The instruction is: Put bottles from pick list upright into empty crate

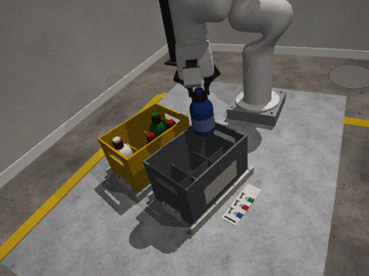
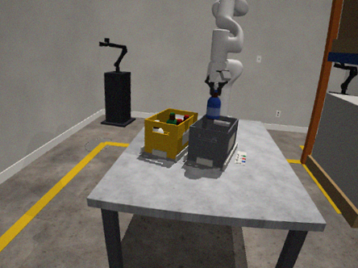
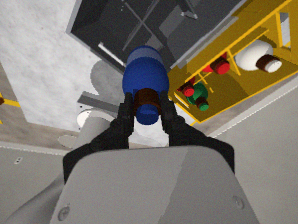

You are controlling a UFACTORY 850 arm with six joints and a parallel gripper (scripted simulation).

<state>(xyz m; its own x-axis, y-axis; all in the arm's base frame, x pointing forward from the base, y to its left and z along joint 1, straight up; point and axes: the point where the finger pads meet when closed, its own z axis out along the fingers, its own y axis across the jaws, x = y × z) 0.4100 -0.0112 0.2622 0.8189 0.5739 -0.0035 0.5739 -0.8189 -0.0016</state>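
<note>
Now: hand 70 mm above the blue-label bottle. Also, from my hand: grey crate (90 mm ahead, 30 mm to the left, 230 mm below); then red bottle (90 mm ahead, 170 mm to the right, 230 mm below); then yellow crate (80 mm ahead, 210 mm to the right, 230 mm below).
</note>
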